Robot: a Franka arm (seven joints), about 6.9 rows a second.
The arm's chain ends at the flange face. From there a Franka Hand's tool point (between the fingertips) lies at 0.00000 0.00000 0.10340 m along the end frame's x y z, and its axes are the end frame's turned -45 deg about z.
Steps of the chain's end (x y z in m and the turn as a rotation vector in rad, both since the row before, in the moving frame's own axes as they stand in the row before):
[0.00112 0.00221 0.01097 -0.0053 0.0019 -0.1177]
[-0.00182 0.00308 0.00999 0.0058 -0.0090 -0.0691]
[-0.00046 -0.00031 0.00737 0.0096 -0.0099 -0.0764]
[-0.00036 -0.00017 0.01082 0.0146 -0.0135 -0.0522]
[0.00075 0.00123 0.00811 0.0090 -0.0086 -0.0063]
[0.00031 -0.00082 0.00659 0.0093 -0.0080 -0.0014]
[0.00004 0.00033 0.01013 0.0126 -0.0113 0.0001]
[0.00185 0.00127 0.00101 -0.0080 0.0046 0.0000]
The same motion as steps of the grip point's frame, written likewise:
[-0.00099 0.00289 0.01097 -0.0051 -0.0024 -0.1177]
[-0.00374 -0.00018 0.00998 0.0105 -0.0023 -0.0691]
[-0.00018 -0.00197 0.00736 0.0138 -0.0002 -0.0764]
[-0.00011 -0.00243 0.01080 0.0199 0.0008 -0.0522]
[-0.00031 0.00011 0.00810 0.0124 0.0003 -0.0063]
[0.00089 -0.00163 0.00658 0.0122 0.0009 -0.0014]
[-0.00011 -0.00149 0.01012 0.0169 0.0009 0.0001]
[0.00016 0.00313 0.00101 -0.0089 -0.0024 0.0000]

